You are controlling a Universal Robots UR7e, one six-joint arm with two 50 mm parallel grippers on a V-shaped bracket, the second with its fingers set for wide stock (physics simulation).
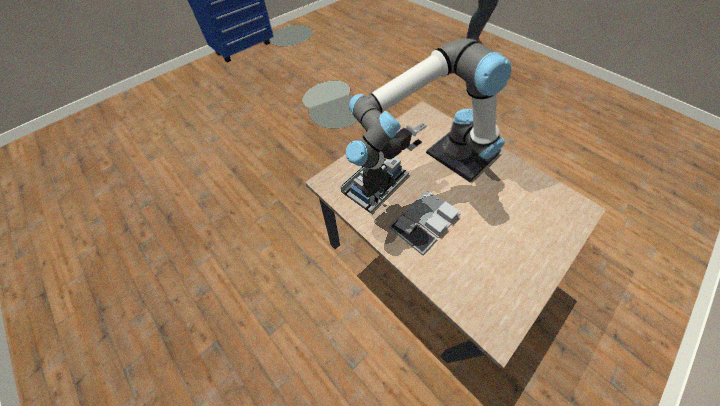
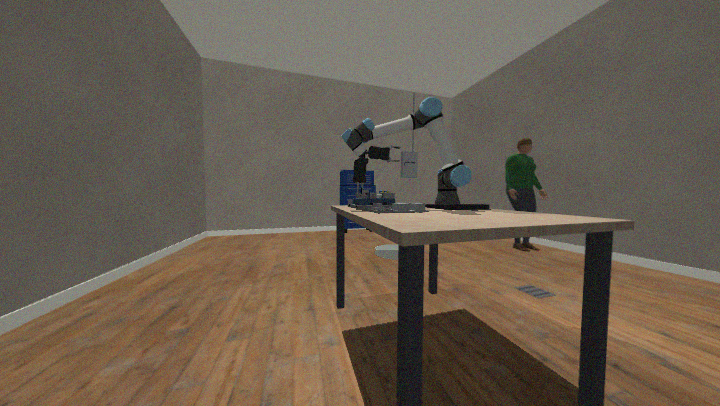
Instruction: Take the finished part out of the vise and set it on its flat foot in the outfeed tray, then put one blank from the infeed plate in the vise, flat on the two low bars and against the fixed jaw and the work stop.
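Places are measured from the arm's base along level axes (x ahead, y left, z up), in centimetres.
Where they show: end effector, tool point: (image 1: 374, 200) (image 2: 359, 190); arm's base, origin of the base link: (image 1: 456, 149) (image 2: 447, 204).
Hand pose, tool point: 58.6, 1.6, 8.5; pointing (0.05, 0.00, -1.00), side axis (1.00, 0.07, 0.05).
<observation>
Things, the pixels of their top centre, and the offset from my tool point, as dx, dy, dz. Level surfaces: height alone.
- vise, middle of its top: (image 1: 376, 170) (image 2: 373, 192) -11.9, -12.9, -0.9
- infeed plate, middle of its top: (image 1: 432, 212) -21.2, +16.7, -10.0
- grey part, middle of its top: (image 1: 406, 221) -7.0, +13.9, -6.7
- table, its level: dz -10.8
- pale grey block, middle of its top: (image 1: 393, 162) -21.8, -11.7, -1.1
The vise (image 1: 358, 193) (image 2: 385, 200), with blue parts, stands in a low grey frame at the table's far left. My gripper (image 1: 372, 197) (image 2: 359, 190) points straight down into the vise; its fingers are too small and partly hidden, so their opening and any part between them cannot be made out. The second gripper on the bracket (image 1: 415, 136) (image 2: 395, 153) points sideways, its fingers apart with no part between them. Two pale blanks (image 1: 436, 222) (image 1: 448, 210) lie on the infeed plate (image 1: 428, 200). Beside it, a grey part (image 1: 404, 223) lies in the dark outfeed tray (image 1: 423, 239), partly in shadow.
The arm's black base plate (image 1: 471, 174) (image 2: 468, 206) stands on the table (image 1: 524, 252) (image 2: 504, 221), behind the blanks. A pale grey block (image 1: 393, 163) stands at the vise's far end. A blue cabinet (image 1: 236, 25) (image 2: 347, 179) and a person (image 1: 482, 17) (image 2: 522, 176) are beyond the table.
</observation>
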